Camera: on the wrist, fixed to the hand. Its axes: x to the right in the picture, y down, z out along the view.
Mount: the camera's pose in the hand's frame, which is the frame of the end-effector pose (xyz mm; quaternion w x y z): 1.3 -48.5 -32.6 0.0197 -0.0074 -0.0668 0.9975
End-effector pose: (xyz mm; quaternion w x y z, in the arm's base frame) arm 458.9 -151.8 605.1 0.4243 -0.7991 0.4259 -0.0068
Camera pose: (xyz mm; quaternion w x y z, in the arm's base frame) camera 480.3 -161.2 658.7 0.0377 0.4055 0.7772 0.4797
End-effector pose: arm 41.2 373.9 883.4 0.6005 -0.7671 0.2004 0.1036
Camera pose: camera 60.7 351.9 933.9 0.0838 -0.1873 -0.7283 -0.6538
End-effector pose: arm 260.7 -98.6 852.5 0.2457 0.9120 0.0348 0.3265
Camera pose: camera 246.4 -41.9 852.1 0.3118 -0.0727 0.9279 -0.1909
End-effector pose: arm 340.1 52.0 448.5 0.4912 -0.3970 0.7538 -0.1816
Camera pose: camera 331.4 17.2 494.6 0.2382 0.7283 0.3794 0.5185
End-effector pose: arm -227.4 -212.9 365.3 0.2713 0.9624 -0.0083 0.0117
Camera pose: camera -225.6 -154.5 367.8 0.0002 0.0095 -0.9784 0.2065
